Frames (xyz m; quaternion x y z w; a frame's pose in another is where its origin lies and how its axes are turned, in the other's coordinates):
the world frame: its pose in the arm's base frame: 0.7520 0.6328 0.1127 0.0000 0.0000 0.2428 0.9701
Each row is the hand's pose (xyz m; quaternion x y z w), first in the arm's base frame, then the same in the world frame.
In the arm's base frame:
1: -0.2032 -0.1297 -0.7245 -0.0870 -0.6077 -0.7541 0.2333
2: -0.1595 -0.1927 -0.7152 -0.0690 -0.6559 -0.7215 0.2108
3: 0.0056 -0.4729 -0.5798 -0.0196 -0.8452 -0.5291 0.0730
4: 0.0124 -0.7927 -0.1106 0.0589 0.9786 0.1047 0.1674
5: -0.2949 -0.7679 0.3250 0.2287 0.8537 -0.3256 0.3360
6: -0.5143 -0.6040 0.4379 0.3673 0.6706 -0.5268 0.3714
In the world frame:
1: -1.2018 -0.2226 -0.8372 -0.2319 -0.5684 -0.7882 0.0432
2: -1.1929 -0.2988 -0.8279 -0.2262 -0.6195 -0.7511 0.0293
3: -1.1793 -0.6237 -0.6925 0.2242 0.8151 0.5310 0.0576
4: -1.3239 -0.9090 -0.2233 0.2947 0.9350 0.0609 0.1878
5: -1.5833 -0.7424 0.2123 0.4291 0.7726 -0.3974 0.2469
6: -1.6996 -0.4945 0.3252 0.5191 0.5613 -0.6012 0.2324

